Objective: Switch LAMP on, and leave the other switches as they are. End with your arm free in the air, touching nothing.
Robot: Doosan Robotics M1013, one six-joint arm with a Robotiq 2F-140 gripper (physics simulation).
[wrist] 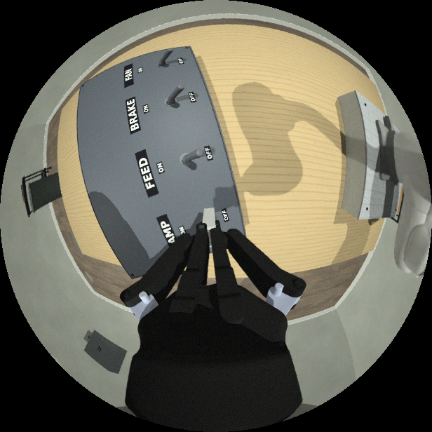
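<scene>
The grey switch panel [107, 150] lies at the left of the wrist view. My gripper [209, 215] is shut and empty, with its fingertips over the panel's LAMP row, between the ON and OFF marks. The LAMP label [165, 231] is partly covered by a finger. The LAMP lever is hidden behind the fingers, so its position and any contact cannot be told. The FEED lever [192, 157], the BRAKE lever [174, 96] and the FAN lever [165, 59] all lean toward their OFF marks.
The panel lies on a wooden table [280, 225]. A grey block-like base [356, 160] stands at the right, with the pale robot arm [415, 200] beside it. The arm's shadow falls across the table. A dark box [106, 351] is on the floor at the lower left.
</scene>
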